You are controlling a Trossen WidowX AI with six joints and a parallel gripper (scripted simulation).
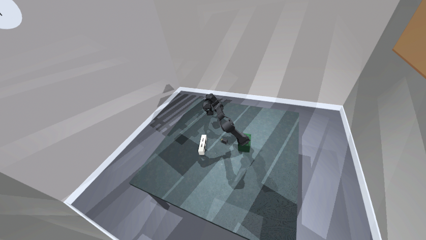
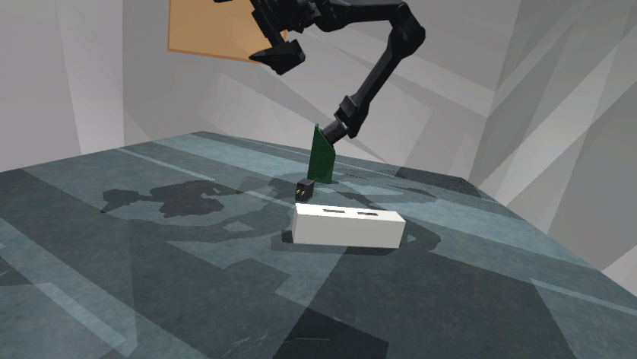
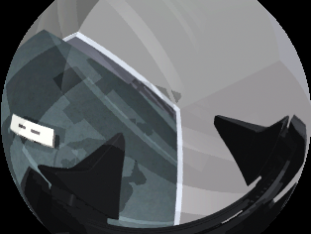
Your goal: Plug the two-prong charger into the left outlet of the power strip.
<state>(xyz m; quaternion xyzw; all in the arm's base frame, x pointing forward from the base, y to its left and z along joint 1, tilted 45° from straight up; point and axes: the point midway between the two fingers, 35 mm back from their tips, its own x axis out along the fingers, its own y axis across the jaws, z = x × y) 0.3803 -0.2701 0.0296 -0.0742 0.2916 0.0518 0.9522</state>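
Now: gripper tip 200 mm past the charger, 140 mm to the right of it and 300 mm above it.
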